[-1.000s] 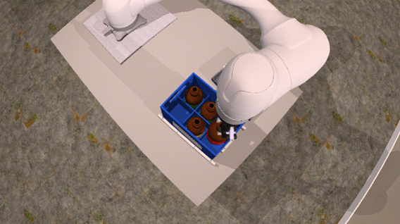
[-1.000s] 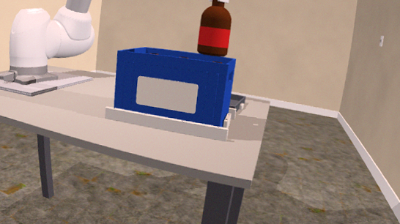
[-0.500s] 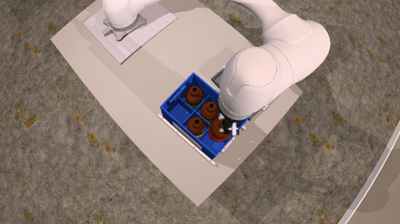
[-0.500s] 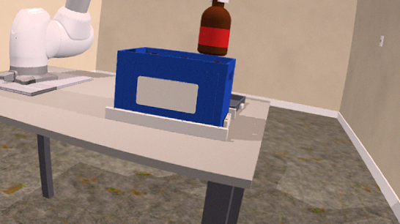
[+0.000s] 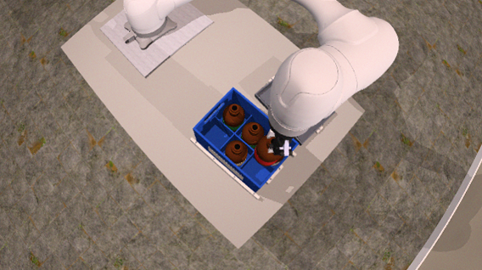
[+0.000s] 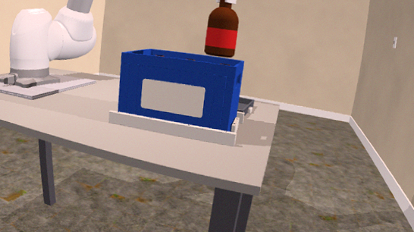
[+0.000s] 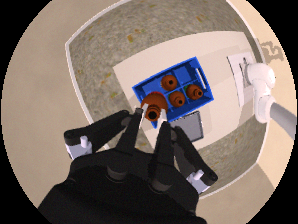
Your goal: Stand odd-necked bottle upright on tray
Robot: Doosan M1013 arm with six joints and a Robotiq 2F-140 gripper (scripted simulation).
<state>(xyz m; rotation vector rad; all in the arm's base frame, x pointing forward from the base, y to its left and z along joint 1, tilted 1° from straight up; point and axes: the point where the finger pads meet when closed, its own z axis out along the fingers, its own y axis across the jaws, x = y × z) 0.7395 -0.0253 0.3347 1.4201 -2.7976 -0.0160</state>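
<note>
My hand is 9 cm above the bottle. Also, from my hand: crate (27 cm below, 8 cm behind, 1 cm to the right); dark grey tray (34 cm below, 25 cm to the left, 8 cm behind).
</note>
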